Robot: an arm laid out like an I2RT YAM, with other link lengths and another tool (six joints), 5 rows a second.
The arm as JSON. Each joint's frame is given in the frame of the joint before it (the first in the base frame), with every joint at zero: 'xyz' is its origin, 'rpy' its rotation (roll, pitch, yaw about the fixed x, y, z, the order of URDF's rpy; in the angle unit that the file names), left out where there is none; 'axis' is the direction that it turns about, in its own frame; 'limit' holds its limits. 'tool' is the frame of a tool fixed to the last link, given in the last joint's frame.
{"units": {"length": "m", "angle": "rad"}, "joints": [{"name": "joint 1", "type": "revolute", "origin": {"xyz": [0.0, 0.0, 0.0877]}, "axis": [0.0, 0.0, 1.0], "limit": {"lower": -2.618, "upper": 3.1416}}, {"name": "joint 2", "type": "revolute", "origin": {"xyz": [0.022, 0.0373, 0.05], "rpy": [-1.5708, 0.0, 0.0]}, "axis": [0.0, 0.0, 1.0], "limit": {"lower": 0.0, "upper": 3.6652}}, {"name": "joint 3", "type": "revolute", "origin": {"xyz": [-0.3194, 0.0, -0.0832], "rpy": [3.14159, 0.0, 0.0]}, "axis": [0.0, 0.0, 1.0], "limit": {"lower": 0.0, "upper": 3.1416}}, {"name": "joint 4", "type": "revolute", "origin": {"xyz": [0.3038, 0.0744, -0.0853]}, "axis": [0.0, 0.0, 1.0], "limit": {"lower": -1.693, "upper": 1.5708}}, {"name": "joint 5", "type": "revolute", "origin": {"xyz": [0.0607, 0.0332, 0.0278], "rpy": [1.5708, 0.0, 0.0]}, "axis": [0.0, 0.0, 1.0], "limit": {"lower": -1.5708, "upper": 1.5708}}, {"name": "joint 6", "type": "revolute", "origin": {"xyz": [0.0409, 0.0, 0.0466], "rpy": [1.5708, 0.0, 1.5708]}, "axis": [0.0, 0.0, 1.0], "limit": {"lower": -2.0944, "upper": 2.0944}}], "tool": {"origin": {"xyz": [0.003, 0.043, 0.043], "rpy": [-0.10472, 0.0, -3.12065]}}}
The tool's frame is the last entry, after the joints.
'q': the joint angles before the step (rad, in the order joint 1, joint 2, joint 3, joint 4, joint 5, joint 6). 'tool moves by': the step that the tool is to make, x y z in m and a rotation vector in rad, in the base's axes. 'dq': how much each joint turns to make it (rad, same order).
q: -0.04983, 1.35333, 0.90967, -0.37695, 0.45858, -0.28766
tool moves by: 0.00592, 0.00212, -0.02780, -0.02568, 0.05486, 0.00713
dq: 0.01496, 0.06489, -0.03700, 0.05465, 0.02611, -0.01429
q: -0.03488, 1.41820, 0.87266, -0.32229, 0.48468, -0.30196
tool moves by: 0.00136, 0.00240, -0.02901, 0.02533, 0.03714, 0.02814
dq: 0.00079, 0.04790, -0.04856, 0.06147, -0.03592, -0.00667
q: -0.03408, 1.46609, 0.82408, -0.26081, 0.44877, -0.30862
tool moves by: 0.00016, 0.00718, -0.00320, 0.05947, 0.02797, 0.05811
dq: 0.00602, 0.00283, 0.00484, -0.02935, -0.07817, -0.00620
